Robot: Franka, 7 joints.
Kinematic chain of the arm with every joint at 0, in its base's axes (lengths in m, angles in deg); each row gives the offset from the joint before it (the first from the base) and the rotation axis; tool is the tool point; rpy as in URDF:
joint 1: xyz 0 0 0.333 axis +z
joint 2: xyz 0 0 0 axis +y
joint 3: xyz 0 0 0.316 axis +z
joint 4: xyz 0.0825 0 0 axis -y
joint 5: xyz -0.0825 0 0.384 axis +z
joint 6: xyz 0 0 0 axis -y
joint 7: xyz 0.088 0 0 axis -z
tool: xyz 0 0 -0.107 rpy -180 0 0
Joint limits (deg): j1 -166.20..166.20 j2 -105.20..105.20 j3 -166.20..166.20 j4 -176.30..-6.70 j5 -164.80..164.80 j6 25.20..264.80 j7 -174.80..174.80
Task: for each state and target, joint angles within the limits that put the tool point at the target. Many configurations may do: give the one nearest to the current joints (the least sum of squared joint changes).
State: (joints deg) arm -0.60 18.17 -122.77 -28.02 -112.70 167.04 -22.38
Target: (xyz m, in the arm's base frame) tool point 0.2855 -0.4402 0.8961
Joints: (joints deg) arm 3.24 32.00 -111.08 -54.96 -118.81 189.31 -22.38
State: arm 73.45 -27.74 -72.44 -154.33 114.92 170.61 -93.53
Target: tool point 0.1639 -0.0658 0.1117
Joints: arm 73.58 -34.44 -111.07 -171.53 110.18 171.31 -93.53
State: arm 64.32 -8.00 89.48 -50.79 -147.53 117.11 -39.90
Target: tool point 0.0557 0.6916 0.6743
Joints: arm 41.50 26.09 61.41 -80.26 -143.15 117.64 -39.90
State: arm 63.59 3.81 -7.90 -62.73 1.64 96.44 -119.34
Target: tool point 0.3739 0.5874 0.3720
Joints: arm 62.83 34.00 -6.94 -76.22 1.74 97.57 -119.34
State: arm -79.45 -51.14 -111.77 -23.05 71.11 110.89 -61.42
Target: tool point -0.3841 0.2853 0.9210
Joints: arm -77.03 -35.38 -104.29 -32.44 64.43 68.72 -61.42
